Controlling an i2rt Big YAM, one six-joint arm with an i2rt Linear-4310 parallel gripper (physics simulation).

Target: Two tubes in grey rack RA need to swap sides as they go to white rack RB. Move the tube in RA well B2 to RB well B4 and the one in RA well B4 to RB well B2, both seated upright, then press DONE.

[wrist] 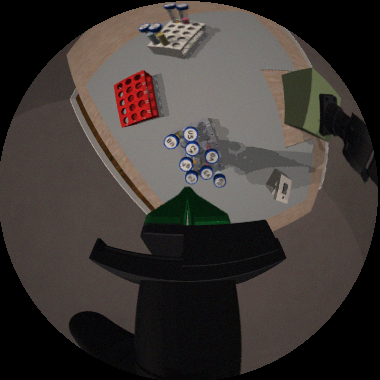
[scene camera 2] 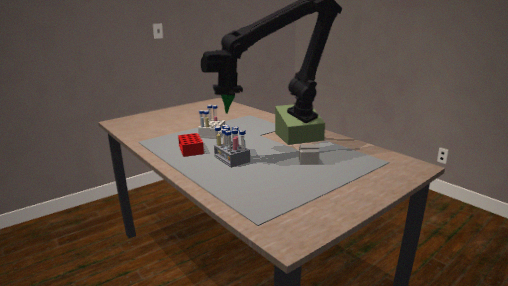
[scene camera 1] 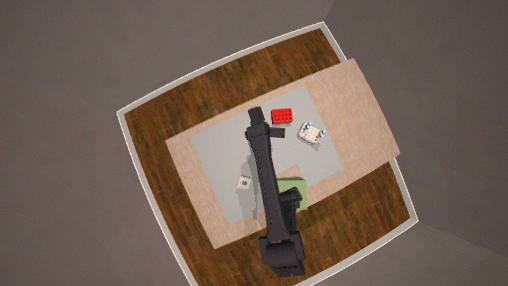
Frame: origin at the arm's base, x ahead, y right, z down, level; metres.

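Seen in the pictures: gripper, fingertip midpoint: (wrist: 187, 190) (scene camera 2: 226, 113); arm's base at its link origin: (scene camera 2: 302, 114) (scene camera 1: 290, 196).
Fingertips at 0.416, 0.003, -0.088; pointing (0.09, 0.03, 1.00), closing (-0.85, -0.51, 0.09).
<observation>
Offsets run from my fingertips to a thing's top centre, as dx, dy, dz. Level surfaces: height alone.
My gripper (scene camera 2: 227, 111) (wrist: 187, 190) is shut and empty, pointing down above the grey rack. The grey rack RA @(-0.018, +0.002, +0.139) (scene camera 2: 232, 159) holds several blue-capped tubes, upright and close together; in the wrist view their caps @(-0.020, +0.027, +0.064) (wrist: 192, 149) hide most of the rack, and in scene camera 1 the arm hides it. The well labels on RA cannot be read. The white rack RB @(-0.142, +0.311, +0.139) (scene camera 1: 310, 134) (scene camera 2: 205, 132) (wrist: 170, 49) holds several blue-capped tubes at its two ends, with free wells between them. The DONE button box @(-0.217, -0.215, +0.109) (scene camera 1: 244, 182) (scene camera 2: 309, 155) (wrist: 283, 188) stands on the mat.
A red rack @(+0.045, +0.201, +0.139) (scene camera 1: 282, 116) (scene camera 2: 191, 145) (wrist: 136, 100) with empty wells stands between RA and the table's long edge, near RB. The green base block (scene camera 1: 301, 192) (scene camera 2: 300, 131) (wrist: 300, 100) carries the arm. The grey mat @(dz +0.189) (scene camera 1: 215, 150) (scene camera 2: 300, 185) (wrist: 225, 75) lies under the racks.
</observation>
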